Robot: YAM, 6 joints.
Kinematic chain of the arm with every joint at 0, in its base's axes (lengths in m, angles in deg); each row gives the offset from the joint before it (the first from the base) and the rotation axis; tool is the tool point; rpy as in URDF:
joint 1: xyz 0 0 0.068 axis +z
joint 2: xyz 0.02 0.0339 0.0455 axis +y
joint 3: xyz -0.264 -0.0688 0 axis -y
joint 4: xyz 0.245 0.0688 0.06 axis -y
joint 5: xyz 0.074 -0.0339 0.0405 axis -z
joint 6: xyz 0.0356 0 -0.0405 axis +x
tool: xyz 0 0 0 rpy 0 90 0
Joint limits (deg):
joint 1: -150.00..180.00
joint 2: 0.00..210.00
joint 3: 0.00..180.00
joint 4: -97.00..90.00
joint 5: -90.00..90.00
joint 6: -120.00..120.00
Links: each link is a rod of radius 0.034 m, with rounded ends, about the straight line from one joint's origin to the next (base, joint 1, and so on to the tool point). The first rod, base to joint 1, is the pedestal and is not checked.
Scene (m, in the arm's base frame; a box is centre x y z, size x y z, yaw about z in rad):
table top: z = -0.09
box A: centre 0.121 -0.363 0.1 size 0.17 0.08 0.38 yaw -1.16
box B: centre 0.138 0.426 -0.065 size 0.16 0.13 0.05 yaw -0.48
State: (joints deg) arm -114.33 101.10 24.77 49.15 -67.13 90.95
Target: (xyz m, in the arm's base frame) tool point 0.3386 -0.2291 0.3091
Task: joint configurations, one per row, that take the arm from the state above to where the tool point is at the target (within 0.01 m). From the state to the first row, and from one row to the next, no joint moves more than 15 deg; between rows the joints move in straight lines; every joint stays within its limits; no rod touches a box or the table.
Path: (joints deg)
1: -99.44 100.21 18.58 51.26 -62.21 91.50
2: -84.56 99.33 12.38 53.37 -57.28 92.05
3: -69.67 98.44 6.19 55.48 -52.36 92.60
4: -54.79 97.56 0.00 57.59 -47.44 93.14
5: -51.54 98.90 14.04 56.45 -50.54 92.71
6: -48.28 100.25 28.07 55.30 -53.64 92.27
7: -45.03 101.60 42.11 54.15 -56.73 91.83
8: -41.78 102.95 56.15 53.01 -59.83 91.39
9: -38.53 104.30 70.18 51.86 -62.93 90.95

